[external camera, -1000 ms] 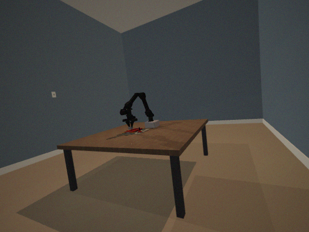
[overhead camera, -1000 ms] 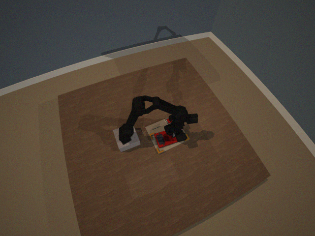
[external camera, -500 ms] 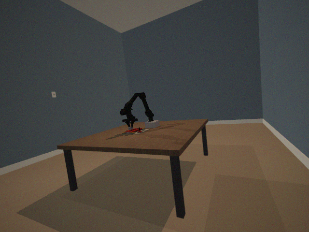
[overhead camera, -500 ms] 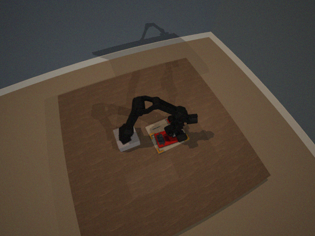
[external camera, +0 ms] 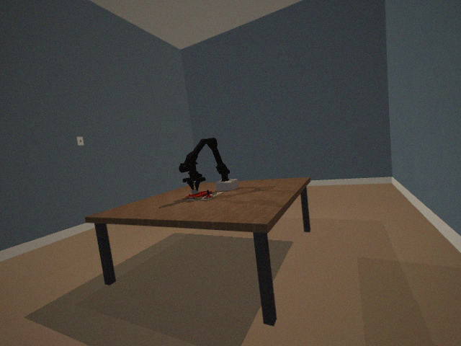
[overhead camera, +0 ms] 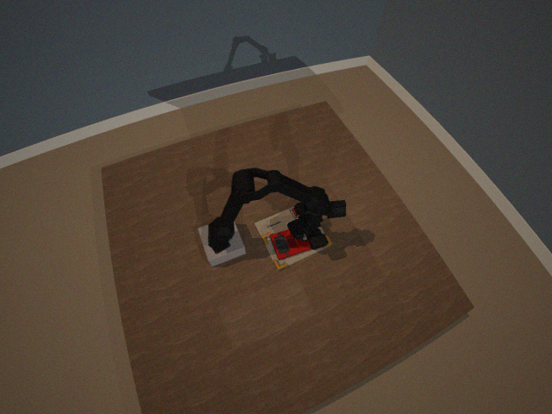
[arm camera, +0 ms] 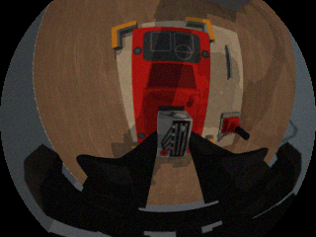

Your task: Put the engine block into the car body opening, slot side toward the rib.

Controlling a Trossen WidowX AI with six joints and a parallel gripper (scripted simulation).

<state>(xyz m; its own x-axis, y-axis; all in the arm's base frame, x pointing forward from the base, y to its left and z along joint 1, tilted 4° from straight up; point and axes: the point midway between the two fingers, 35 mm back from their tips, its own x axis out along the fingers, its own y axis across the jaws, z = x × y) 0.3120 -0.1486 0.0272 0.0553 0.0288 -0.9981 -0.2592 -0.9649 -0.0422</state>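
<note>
The grey engine block is 1 cm below my gripper tip.
</note>
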